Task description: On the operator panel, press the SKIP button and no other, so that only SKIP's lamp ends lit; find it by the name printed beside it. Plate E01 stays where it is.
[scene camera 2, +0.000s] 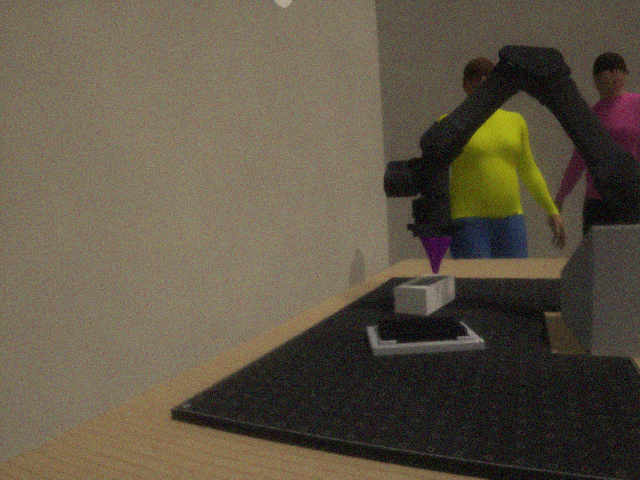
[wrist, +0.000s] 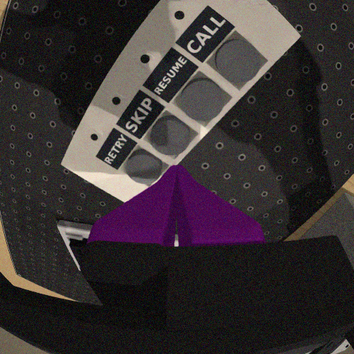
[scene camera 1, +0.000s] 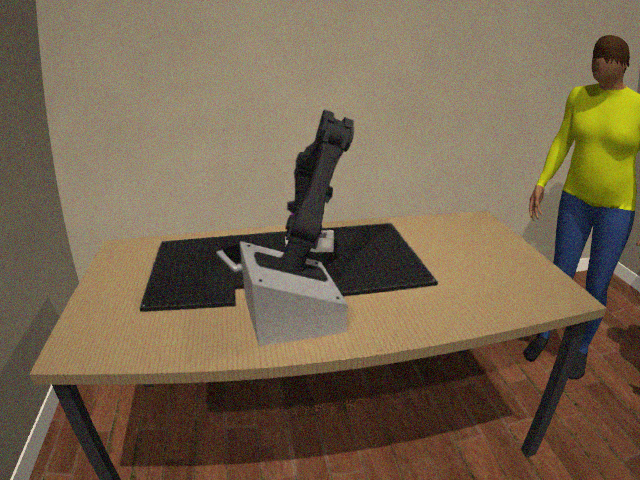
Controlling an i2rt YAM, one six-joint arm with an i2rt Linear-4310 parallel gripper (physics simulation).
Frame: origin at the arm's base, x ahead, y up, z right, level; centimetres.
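Seen in the pictures: gripper, fingertip midpoint: (scene camera 2: 435,273); arm's base at its link origin: (scene camera 1: 290,268).
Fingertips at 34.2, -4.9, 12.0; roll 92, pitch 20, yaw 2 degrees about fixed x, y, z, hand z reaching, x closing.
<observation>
Offsets run from my fingertips to a thing's middle, as dx, dy, dz. "spot": to the spot under its first point. Level surfaces: height alone.
The white operator panel @(+2.2, -4.5, +3.1) (scene camera 1: 326,240) (scene camera 2: 410,300) (wrist: 82,159) carries a row of round grey buttons labelled RETRY, SKIP, RESUME and CALL. The SKIP button (wrist: 170,135) lies between the RETRY button (wrist: 143,166) and the RESUME button (wrist: 202,99), partly in shadow. SKIP's lamp (wrist: 116,100) is dark, as are the other lamps. My gripper (scene camera 2: 435,271) (wrist: 176,174) is shut and empty, pointing down. Its purple tips are just above the panel in scene camera 2 and appear beside its button-side edge in the wrist view; contact cannot be told. No name E01 is readable.
A light-rimmed piece with a dark centre @(spot: -2.5, -6.1, -26.3) (scene camera 1: 229,261) (scene camera 2: 429,348) (wrist: 75,226) lies near the panel's RETRY end. The black perforated mat @(dy -7.3) (scene camera 1: 382,258) (scene camera 2: 320,382) lies on the wooden table @(dy -8.6) (scene camera 1: 465,268). The wall (scene camera 2: 206,155) stands behind. A person in yellow (scene camera 1: 602,139) (scene camera 2: 491,165) stands beyond the table.
</observation>
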